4 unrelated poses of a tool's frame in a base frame.
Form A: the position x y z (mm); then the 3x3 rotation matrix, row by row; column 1 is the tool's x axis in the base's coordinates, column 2 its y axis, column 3 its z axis. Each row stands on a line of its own.
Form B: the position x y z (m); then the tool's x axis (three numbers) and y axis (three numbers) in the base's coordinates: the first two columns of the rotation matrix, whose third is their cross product. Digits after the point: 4 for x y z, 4 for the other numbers. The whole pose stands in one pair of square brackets.
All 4 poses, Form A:
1:
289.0, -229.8, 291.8
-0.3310, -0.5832, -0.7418
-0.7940, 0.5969, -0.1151
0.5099, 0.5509, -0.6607
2:
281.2, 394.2, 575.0
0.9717, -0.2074, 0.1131
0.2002, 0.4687, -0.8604
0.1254, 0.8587, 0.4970
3:
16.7, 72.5, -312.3
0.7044, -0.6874, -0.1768
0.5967, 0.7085, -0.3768
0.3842, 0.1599, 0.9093
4:
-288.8, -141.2, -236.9
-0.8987, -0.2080, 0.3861
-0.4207, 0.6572, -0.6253
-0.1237, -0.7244, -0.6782
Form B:
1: [0.2890, -0.2298, 0.2918, -0.3310, -0.7940, 0.5099, -0.5832, 0.5969, 0.5509]
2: [0.2812, 0.3942, 0.5750, 0.9717, 0.2002, 0.1254, -0.2074, 0.4687, 0.8587]
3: [0.0167, 0.0725, -0.3123, 0.7044, 0.5967, 0.3842, -0.6874, 0.7085, 0.1599]
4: [-0.2888, -0.1412, -0.2369, -0.8987, -0.4207, -0.1237, -0.2080, 0.6572, -0.7244]
